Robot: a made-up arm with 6 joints.
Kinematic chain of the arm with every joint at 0, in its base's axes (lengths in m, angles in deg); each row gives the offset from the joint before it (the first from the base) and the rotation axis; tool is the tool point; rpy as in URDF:
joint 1: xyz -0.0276 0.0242 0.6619 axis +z
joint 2: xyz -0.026 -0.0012 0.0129 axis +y
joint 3: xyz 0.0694 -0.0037 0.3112 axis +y
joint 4: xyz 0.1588 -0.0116 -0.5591 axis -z
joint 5: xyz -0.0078 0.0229 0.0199 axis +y
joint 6: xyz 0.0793 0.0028 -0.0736 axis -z
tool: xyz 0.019 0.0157 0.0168 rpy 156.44 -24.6 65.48
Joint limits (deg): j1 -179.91..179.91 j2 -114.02..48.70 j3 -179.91..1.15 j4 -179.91..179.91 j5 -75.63..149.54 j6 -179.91..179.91
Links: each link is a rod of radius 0.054 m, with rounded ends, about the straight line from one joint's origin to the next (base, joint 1, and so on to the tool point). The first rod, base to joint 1, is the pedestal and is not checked.
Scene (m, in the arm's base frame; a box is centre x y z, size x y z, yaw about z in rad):
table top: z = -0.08
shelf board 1: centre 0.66 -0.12 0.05 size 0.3 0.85 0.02 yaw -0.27
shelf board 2: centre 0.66 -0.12 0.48 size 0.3 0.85 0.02 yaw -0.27
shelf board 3: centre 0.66 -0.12 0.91 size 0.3 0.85 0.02 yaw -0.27
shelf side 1: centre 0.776 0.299 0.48 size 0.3 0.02 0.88 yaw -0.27
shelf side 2: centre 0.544 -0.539 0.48 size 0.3 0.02 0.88 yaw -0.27
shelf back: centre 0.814 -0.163 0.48 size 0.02 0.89 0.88 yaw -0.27
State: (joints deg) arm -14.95 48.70 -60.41 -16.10 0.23 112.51
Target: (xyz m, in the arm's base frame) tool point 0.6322 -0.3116 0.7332
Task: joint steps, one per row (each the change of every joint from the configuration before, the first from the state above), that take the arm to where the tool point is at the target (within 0.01 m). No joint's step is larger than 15 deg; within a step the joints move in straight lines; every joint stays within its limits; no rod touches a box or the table.
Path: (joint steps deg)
1: -0.12 -5.13 10.60 -0.84 -1.83 0.61
2: -0.12 -5.14 10.60 -0.84 -1.83 0.61
3: -0.12 -5.13 10.60 -0.84 -1.83 0.60
4: -4.69 -12.70 3.67 -0.15 -6.15 -0.21
5: -4.69 -12.70 3.66 -0.15 -6.15 -0.22
6: -4.69 -12.70 3.67 -0.15 -6.14 -0.22
7: -4.69 -12.70 3.66 -0.15 -6.15 -0.21
8: -4.69 -12.70 3.67 -0.15 -6.15 -0.22
9: 2.81 12.36 -14.34 1.08 7.75 -0.08
10: 2.81 12.37 -14.33 1.07 7.74 -0.09
11: 2.81 12.36 -14.33 1.08 7.75 -0.08
12: 2.80 12.37 -14.34 1.08 7.74 -0.08

